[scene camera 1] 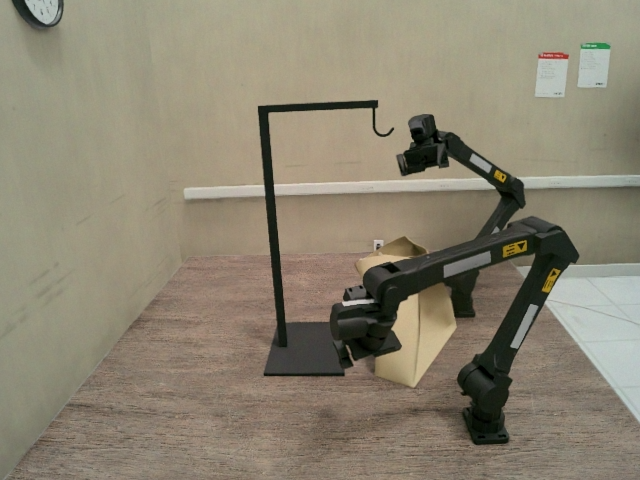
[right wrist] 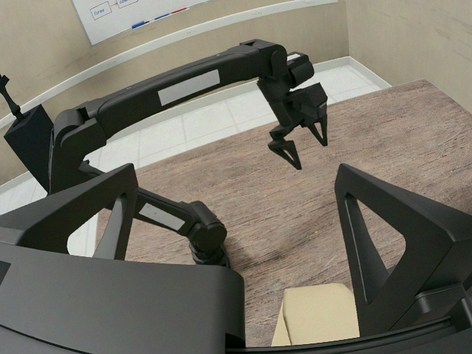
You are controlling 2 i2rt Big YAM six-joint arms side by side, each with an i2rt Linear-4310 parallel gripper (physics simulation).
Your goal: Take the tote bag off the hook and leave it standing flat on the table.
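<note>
The tan tote bag (scene camera 1: 435,322) (right wrist: 320,315) is off the hook (scene camera 1: 383,134), which hangs bare from the black stand. The bag is low over the table, its sides slanted and its top folded. The left arm hides part of it, so I cannot tell how it rests. Its handles do not show. My left gripper (scene camera 1: 367,355) (right wrist: 312,157) is open and empty, in front of the bag's lower left side in the scene view. My right gripper (scene camera 1: 419,161) (right wrist: 236,174) is open and empty, high above the bag and a little below and right of the hook.
The stand's black post (scene camera 1: 272,222) rises from a flat black base (scene camera 1: 305,356) left of the bag, with an arm (scene camera 1: 320,106) across the top. The left arm (scene camera 1: 465,258) (right wrist: 185,85) reaches across the bag in the scene view. The wooden table (scene camera 1: 180,403) (right wrist: 400,130) lies below.
</note>
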